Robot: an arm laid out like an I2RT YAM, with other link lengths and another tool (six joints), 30 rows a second.
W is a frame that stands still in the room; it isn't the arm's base.
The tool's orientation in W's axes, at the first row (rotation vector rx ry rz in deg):
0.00 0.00 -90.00
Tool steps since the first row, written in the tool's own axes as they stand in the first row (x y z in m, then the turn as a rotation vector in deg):
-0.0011 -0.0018 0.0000 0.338 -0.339 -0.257
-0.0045 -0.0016 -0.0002 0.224 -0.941 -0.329
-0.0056 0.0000 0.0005 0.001 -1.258 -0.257
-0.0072 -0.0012 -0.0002 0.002 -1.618 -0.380
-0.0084 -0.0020 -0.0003 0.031 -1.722 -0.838
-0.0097 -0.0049 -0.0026 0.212 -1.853 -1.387
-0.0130 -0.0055 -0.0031 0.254 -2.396 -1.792
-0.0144 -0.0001 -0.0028 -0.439 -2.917 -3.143
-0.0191 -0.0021 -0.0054 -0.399 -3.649 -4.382
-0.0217 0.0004 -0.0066 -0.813 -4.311 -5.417
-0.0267 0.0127 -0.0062 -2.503 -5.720 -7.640
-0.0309 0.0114 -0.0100 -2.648 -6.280 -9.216
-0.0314 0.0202 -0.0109 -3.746 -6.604 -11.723
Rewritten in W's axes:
-0.0018 0.0011 0.0000 -0.339 -0.338 -0.257
-0.0016 0.0045 -0.0002 -0.941 -0.224 -0.329
0.0000 0.0056 0.0005 -1.258 -0.001 -0.257
-0.0012 0.0072 -0.0002 -1.618 -0.002 -0.380
-0.0020 0.0084 -0.0003 -1.722 -0.031 -0.838
-0.0049 0.0097 -0.0026 -1.853 -0.212 -1.387
-0.0055 0.0130 -0.0031 -2.396 -0.254 -1.792
-0.0001 0.0144 -0.0028 -2.917 0.439 -3.143
-0.0021 0.0191 -0.0054 -3.649 0.399 -4.382
0.0004 0.0217 -0.0066 -4.311 0.813 -5.417
0.0127 0.0267 -0.0062 -5.720 2.503 -7.640
0.0114 0.0309 -0.0100 -6.280 2.648 -9.216
0.0202 0.0314 -0.0109 -6.604 3.746 -11.723

